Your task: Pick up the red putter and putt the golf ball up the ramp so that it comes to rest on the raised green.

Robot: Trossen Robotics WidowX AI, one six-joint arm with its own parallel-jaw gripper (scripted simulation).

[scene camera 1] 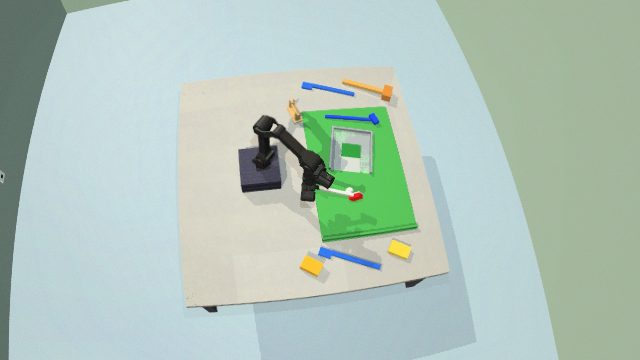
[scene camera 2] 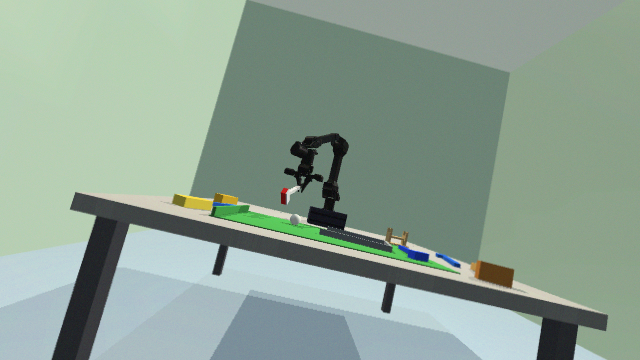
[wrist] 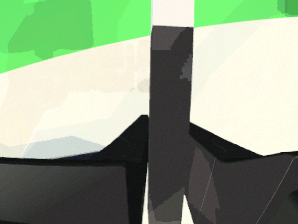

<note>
My gripper (wrist: 158, 122) holds a red putter. I also see an orange hammer (scene camera 2: 484, 271) and a green mat (scene camera 1: 386, 204).
The green mat also shows in scene camera 2 (scene camera 2: 250, 218) and in the wrist view (wrist: 37, 37). The wrist view misses the orange hammer: it is out of frame.
</note>
